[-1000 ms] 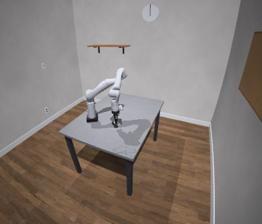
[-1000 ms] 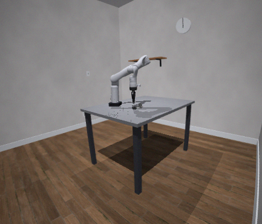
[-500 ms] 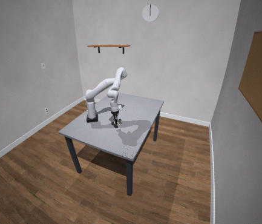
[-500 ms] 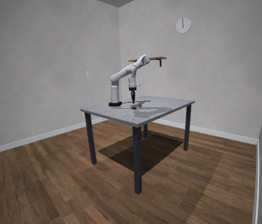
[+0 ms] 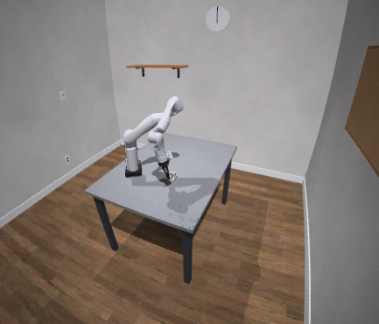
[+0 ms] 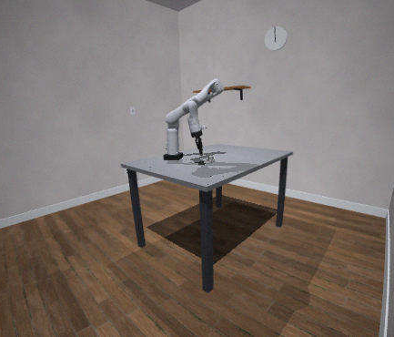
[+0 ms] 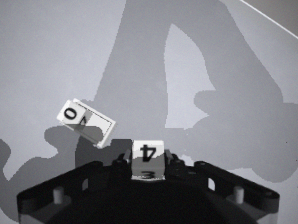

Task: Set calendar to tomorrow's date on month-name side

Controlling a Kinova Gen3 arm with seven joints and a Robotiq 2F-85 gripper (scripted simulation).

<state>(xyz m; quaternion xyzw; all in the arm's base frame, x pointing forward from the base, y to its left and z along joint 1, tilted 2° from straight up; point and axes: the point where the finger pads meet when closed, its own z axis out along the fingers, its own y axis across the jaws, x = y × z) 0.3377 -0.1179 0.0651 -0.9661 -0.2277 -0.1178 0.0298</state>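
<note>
Now: hand 10 mm above the white digit cube. Round my hand: calendar tray 110 mm to the left, 90 mm below.
</note>
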